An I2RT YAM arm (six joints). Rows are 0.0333 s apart.
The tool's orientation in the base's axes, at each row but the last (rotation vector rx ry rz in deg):
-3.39 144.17 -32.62
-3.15 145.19 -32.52
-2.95 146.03 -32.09
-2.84 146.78 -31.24
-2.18 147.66 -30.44
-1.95 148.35 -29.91
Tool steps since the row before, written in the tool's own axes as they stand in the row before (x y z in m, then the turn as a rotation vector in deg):
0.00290 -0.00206 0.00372 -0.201 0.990 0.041
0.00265 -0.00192 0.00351 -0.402 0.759 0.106
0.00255 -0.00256 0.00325 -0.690 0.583 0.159
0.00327 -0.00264 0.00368 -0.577 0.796 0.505
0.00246 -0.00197 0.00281 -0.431 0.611 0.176
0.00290 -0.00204 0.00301 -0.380 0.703 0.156
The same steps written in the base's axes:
-0.00064 -0.00377 -0.00345 0.267 0.916 -0.334
-0.00061 -0.00350 -0.00323 0.455 0.711 -0.190
-0.00075 -0.00394 -0.00274 0.717 0.572 -0.021
-0.00119 -0.00424 -0.00343 0.805 0.624 -0.430
-0.00093 -0.00315 -0.00266 0.505 0.554 -0.167
-0.00126 -0.00331 -0.00302 0.457 0.640 -0.209

